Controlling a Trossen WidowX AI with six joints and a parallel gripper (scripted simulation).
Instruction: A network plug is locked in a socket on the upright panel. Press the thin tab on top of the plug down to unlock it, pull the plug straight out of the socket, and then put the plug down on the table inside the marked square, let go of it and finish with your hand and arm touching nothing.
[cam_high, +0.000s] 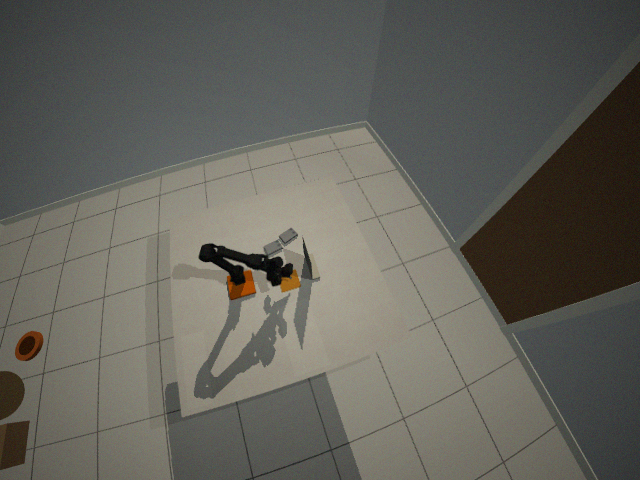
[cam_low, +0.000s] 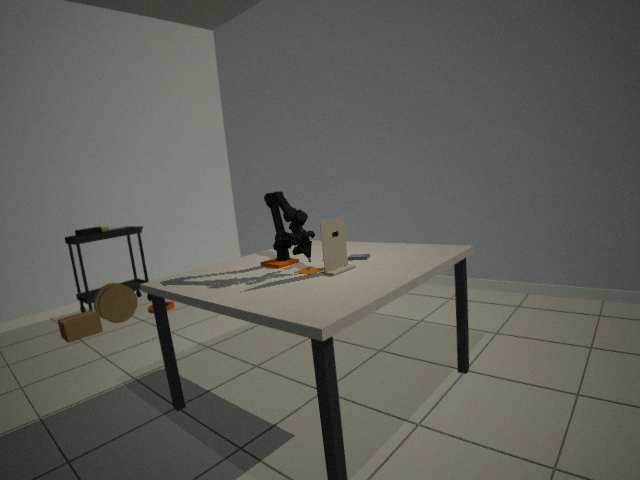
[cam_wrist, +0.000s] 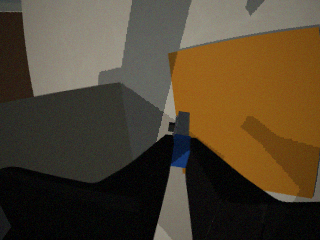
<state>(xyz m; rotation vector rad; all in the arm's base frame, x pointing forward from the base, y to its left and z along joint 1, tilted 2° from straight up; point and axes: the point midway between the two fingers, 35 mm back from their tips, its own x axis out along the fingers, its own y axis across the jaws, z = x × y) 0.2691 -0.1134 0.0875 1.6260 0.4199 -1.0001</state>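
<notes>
The orange marked square is 1 cm behind my gripper tip and 7 cm below it. Round my gripper tip: blue network plug right at my gripper tip; then upright panel 14 cm ahead, 4 cm to the left, 5 cm above.
</notes>
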